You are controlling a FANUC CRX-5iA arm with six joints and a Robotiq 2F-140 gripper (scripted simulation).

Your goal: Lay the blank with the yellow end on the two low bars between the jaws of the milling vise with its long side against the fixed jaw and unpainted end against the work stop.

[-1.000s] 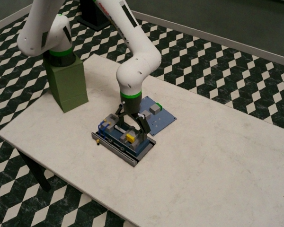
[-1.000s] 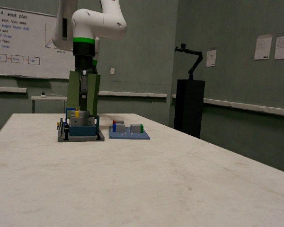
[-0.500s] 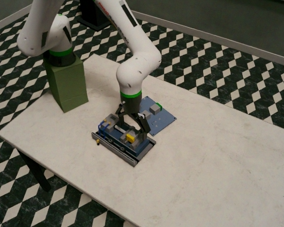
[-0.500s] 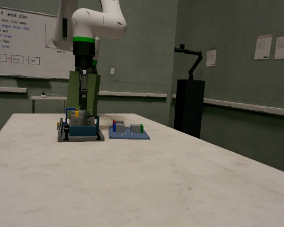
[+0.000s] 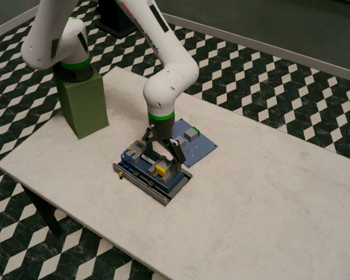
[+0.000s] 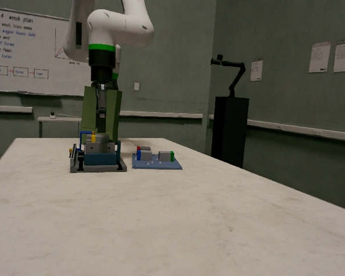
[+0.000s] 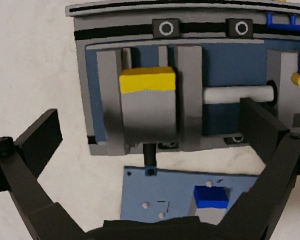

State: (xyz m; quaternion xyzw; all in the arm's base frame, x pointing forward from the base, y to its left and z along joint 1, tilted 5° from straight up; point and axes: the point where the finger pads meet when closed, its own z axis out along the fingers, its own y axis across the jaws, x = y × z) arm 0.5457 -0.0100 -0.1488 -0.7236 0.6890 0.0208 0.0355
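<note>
My hand is 50 mm above the yellow-ended grey blank. From my hand the other things lie so: fixed jaw (30 mm ahead, 70 mm below); then moving jaw (40 mm behind, 70 mm below); then dark work stop (50 mm to the left, 60 mm below).
</note>
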